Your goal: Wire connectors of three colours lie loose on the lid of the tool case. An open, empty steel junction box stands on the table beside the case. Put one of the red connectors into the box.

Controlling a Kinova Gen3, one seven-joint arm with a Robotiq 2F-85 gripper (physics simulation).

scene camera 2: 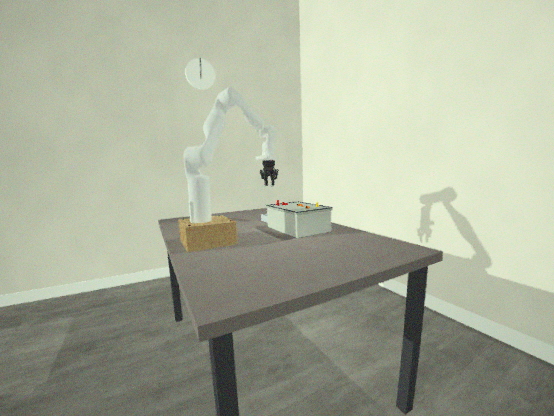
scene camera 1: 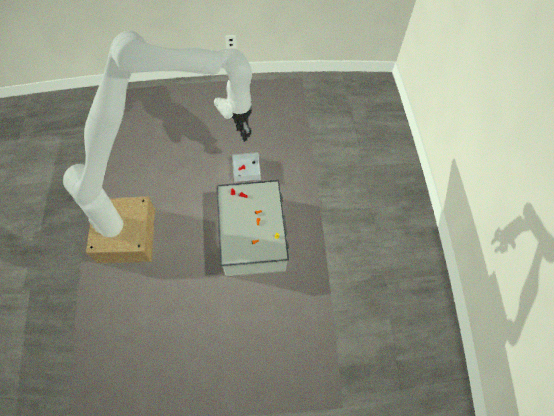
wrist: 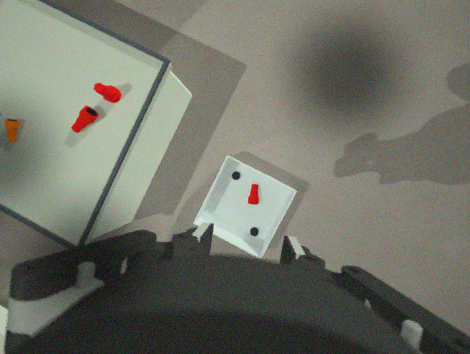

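Pixels of known places: gripper, fingertip midpoint: (scene camera 2: 269, 186) (scene camera 1: 241, 135) (wrist: 246, 244); arm's base, link origin: (scene camera 2: 201, 221) (scene camera 1: 111, 225).
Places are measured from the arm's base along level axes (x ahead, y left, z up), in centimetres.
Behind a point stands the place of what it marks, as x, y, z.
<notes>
A red connector (scene camera 1: 242, 167) @(44.9, 30.9, -8.9) (wrist: 254, 194) @(44.5, 31.1, -8.9) lies inside the open junction box (scene camera 1: 247, 175) @(47.2, 25.9, -6.7) (wrist: 227, 220) @(50.0, 30.0, -10.1), on its floor. The box stands on the table beside the tool case (scene camera 1: 240, 255) @(47.1, -9.8, 1.9) (scene camera 2: 314, 223) @(51.5, -12.0, -4.5) (wrist: 40, 55) @(44.1, 4.0, 1.9). Two more red connectors lie on the case lid near the box: one (scene camera 1: 233, 192) @(43.5, 12.7, 3.2) (wrist: 108, 92) @(43.2, 13.5, 3.8) and another (scene camera 1: 243, 195) @(47.0, 11.7, 3.0) (wrist: 84, 119) @(46.7, 12.5, 3.3). My gripper (scene camera 1: 245, 140) @(45.6, 31.3, 11.4) (scene camera 2: 269, 185) @(45.6, 31.3, 11.4) (wrist: 246, 244) @(45.6, 31.3, 11.4) is open, with nothing between its fingers, and hangs well above the table near the box. In scene camera 2 the case hides most of the box.
Several orange connectors, one of them (scene camera 1: 258, 221) (wrist: 12, 130) near the lid's middle, and a yellow connector (scene camera 1: 277, 235) @(58.9, -3.3, 4.1) (scene camera 2: 317, 204) @(58.6, -3.2, 3.1) are on the lid. The arm's base stands on a wooden block (scene camera 1: 120, 252) @(5.2, -9.6, -0.8) (scene camera 2: 210, 237) @(2.3, -10.0, -5.4) on the table (scene camera 1: 200, 350) @(34.4, -39.6, -10.2) (scene camera 2: 300, 270) @(24.7, -47.8, -10.2).
</notes>
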